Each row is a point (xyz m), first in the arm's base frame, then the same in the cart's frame.
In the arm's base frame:
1: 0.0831 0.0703 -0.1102
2: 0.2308 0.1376 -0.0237
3: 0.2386 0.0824 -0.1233
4: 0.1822 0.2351 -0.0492
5: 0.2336 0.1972 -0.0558
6: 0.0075 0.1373 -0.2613
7: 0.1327 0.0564 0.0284
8: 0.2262 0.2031 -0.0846
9: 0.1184 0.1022 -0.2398
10: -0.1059 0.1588 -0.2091
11: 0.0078 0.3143 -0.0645
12: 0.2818 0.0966 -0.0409
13: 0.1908 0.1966 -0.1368
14: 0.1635 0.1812 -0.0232
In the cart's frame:
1: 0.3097 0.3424 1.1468
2: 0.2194 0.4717 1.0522
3: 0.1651 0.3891 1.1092
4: 0.2618 0.5378 1.1319
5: 0.2090 0.5148 1.1035
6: 0.3205 0.3299 1.3278
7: 0.3221 0.3915 1.0079
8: 0.2041 0.5080 1.1326
9: 0.2262 0.3347 1.2566
10: 0.4468 0.3381 1.3326
11: 0.4201 0.5583 1.2388
12: 0.1623 0.4421 1.0314
13: 0.2134 0.4746 1.1857
14: 0.2845 0.4936 1.0937

